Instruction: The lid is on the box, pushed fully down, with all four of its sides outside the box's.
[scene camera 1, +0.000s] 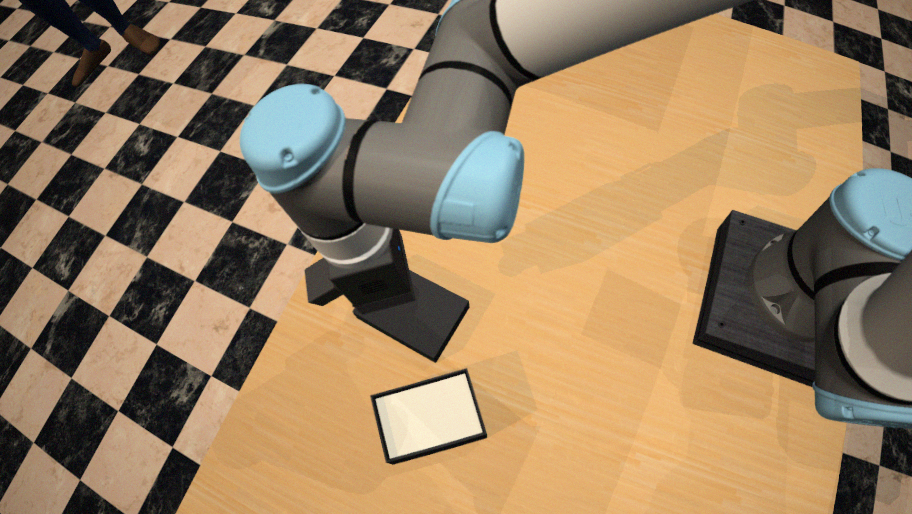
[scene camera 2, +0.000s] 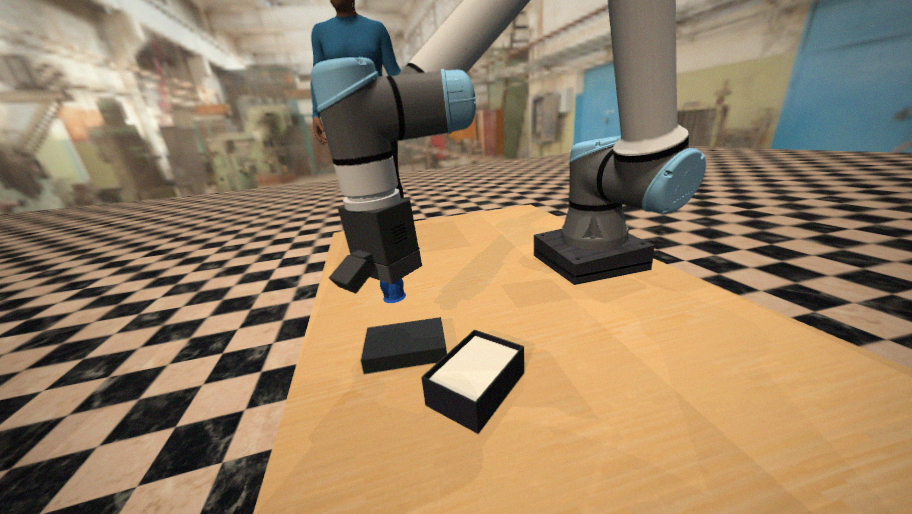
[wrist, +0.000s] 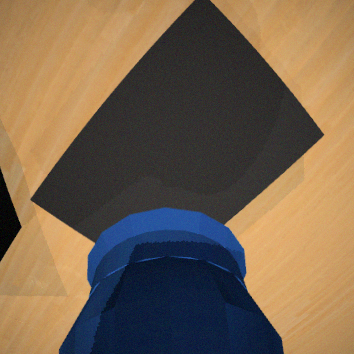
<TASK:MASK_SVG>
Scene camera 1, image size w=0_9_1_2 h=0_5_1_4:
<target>black lid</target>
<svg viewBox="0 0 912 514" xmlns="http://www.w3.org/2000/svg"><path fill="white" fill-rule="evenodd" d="M352 312L357 319L436 363L470 306L469 300L409 270L416 298L415 301L363 315L355 308Z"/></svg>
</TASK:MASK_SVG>
